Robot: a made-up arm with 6 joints. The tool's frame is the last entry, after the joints.
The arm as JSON. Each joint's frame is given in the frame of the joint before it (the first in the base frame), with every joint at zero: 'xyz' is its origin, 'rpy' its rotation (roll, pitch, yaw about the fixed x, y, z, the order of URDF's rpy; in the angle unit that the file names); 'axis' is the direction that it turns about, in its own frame. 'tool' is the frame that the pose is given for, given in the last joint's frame.
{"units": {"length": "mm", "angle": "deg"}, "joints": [
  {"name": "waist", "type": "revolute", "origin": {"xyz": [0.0, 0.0, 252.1], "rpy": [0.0, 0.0, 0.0]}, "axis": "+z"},
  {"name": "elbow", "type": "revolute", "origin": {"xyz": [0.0, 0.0, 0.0], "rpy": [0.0, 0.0, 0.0]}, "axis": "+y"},
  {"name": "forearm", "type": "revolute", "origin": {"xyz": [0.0, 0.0, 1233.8], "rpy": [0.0, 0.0, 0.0]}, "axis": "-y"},
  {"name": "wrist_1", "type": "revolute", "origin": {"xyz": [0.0, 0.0, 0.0], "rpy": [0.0, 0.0, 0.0]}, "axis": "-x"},
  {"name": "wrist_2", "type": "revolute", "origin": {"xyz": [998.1, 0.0, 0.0], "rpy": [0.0, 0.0, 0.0]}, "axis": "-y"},
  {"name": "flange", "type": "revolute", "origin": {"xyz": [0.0, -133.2, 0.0], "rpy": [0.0, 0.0, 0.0]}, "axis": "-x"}
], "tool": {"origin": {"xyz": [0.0, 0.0, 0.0], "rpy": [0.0, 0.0, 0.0]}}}
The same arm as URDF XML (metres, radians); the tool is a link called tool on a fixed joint. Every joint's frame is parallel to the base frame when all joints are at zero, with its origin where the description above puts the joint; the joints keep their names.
<robot name="arm">
  <joint name="tool_fixed" type="fixed">
    <parent link="link6"/>
    <child link="tool"/>
    <origin xyz="0 0 0" rpy="0 0 0"/>
  </joint>
  <joint name="flange" type="continuous">
    <parent link="link5"/>
    <child link="link6"/>
    <origin xyz="0 -0.1332 0" rpy="0 0 0"/>
    <axis xyz="-1 0 0"/>
  </joint>
  <joint name="wrist_2" type="continuous">
    <parent link="link4"/>
    <child link="link5"/>
    <origin xyz="0.9981 0 0" rpy="0 0 0"/>
    <axis xyz="0 -1 0"/>
  </joint>
  <joint name="wrist_1" type="continuous">
    <parent link="link3"/>
    <child link="link4"/>
    <origin xyz="0 0 0" rpy="0 0 0"/>
    <axis xyz="-1 0 0"/>
  </joint>
  <joint name="forearm" type="continuous">
    <parent link="link2"/>
    <child link="link3"/>
    <origin xyz="0 0 1.2338" rpy="0 0 0"/>
    <axis xyz="0 -1 0"/>
  </joint>
  <joint name="elbow" type="continuous">
    <parent link="link1"/>
    <child link="link2"/>
    <origin xyz="0 0 0" rpy="0 0 0"/>
    <axis xyz="0 1 0"/>
  </joint>
  <joint name="waist" type="continuous">
    <parent link="base"/>
    <child link="link1"/>
    <origin xyz="0 0 0.2521" rpy="0 0 0"/>
    <axis xyz="0 0 1"/>
  </joint>
  <link name="base"/>
  <link name="link1"/>
  <link name="link2"/>
  <link name="link3"/>
  <link name="link4"/>
  <link name="link5"/>
  <link name="link6"/>
  <link name="tool"/>
</robot>

